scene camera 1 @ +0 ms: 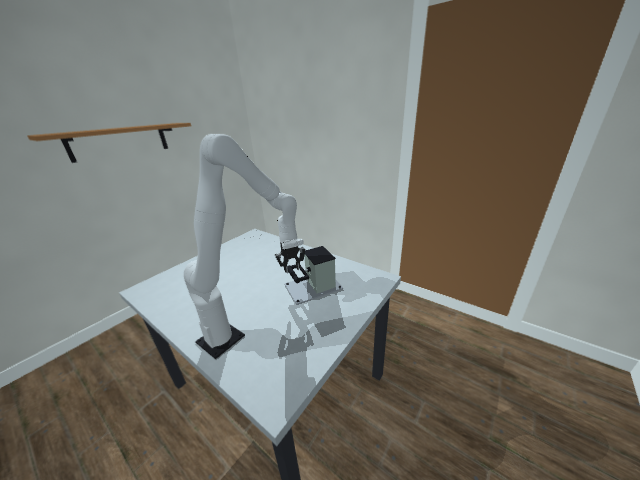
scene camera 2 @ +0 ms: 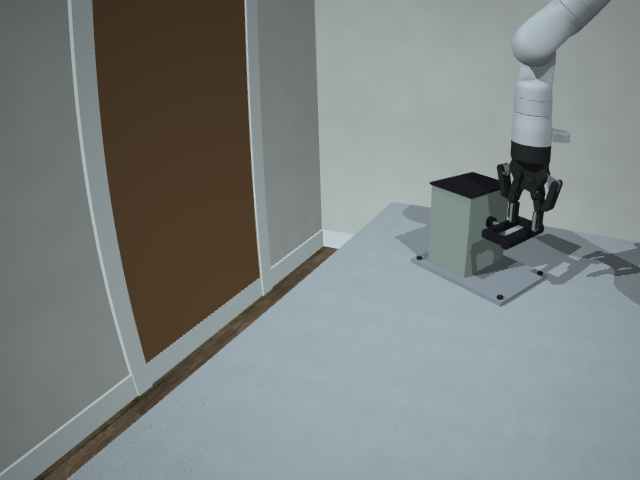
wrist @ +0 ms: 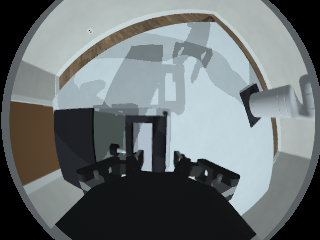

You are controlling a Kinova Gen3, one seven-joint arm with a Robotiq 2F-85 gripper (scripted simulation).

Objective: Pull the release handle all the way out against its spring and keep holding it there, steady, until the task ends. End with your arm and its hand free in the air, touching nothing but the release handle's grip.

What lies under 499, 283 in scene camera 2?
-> A grey baseplate.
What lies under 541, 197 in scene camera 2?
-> My gripper.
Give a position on a grey-green box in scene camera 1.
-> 320, 263
